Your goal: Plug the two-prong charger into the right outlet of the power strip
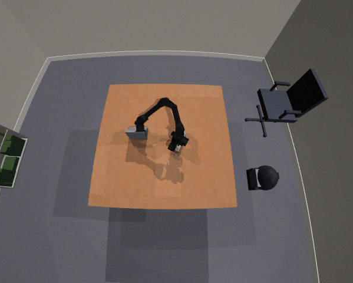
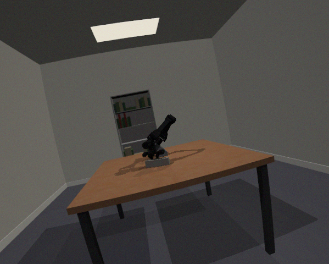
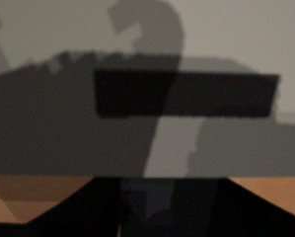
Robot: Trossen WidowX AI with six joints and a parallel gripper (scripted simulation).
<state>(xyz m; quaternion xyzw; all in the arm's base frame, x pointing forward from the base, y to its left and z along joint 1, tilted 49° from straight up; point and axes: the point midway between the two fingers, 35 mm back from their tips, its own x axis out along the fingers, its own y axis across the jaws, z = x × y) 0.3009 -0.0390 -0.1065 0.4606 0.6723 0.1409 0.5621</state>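
The two-prong charger lies 2 cm ahead of my gripper tip, 1 cm to the right of it and 1 cm above it.
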